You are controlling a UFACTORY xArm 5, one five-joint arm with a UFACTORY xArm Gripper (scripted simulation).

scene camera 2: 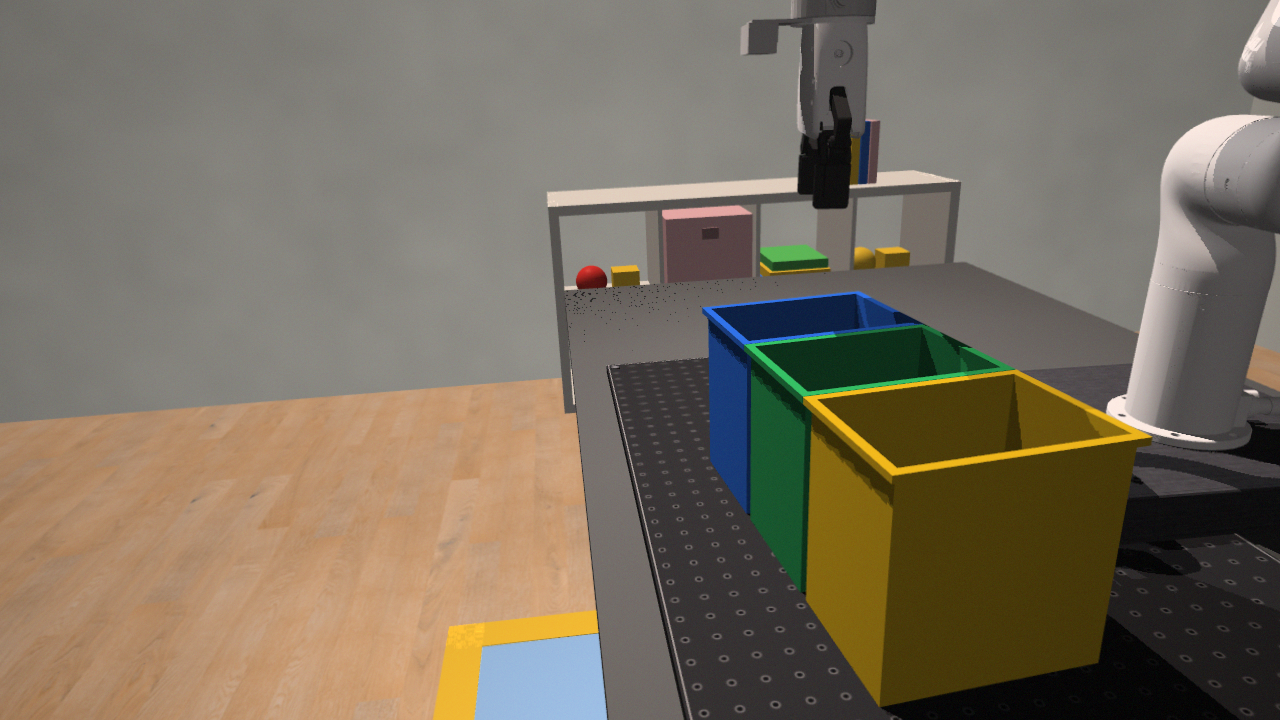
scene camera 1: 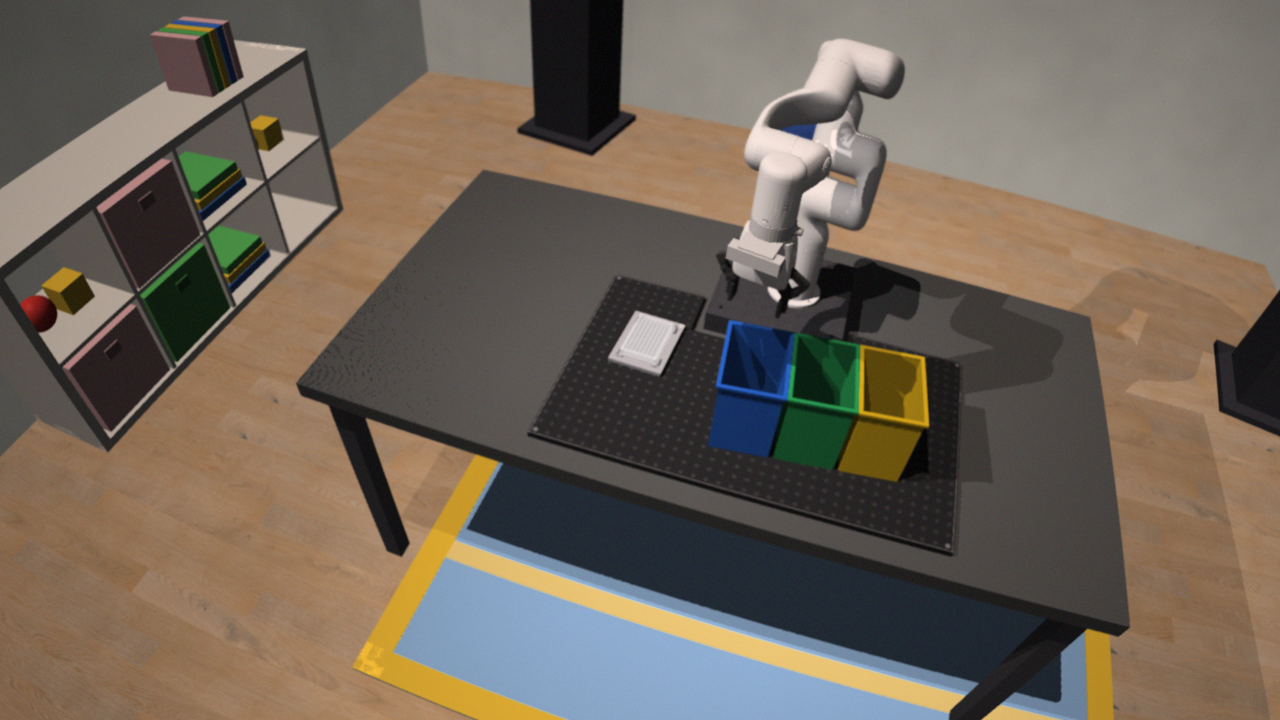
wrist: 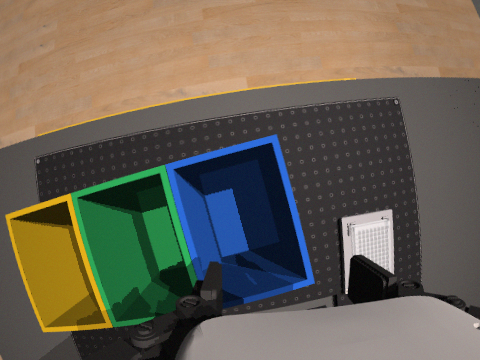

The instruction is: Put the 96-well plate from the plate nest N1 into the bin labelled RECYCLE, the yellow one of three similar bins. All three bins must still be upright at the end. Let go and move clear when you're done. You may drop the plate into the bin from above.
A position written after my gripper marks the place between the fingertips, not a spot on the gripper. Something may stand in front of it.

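Note:
96-well plate [scene camera 1: 646, 341], [wrist: 360, 232]. Yellow bin [scene camera 2: 996, 565], [scene camera 1: 892, 383], [wrist: 62, 294]. My gripper [scene camera 2: 820, 200], [scene camera 1: 755, 304], [wrist: 287, 281].

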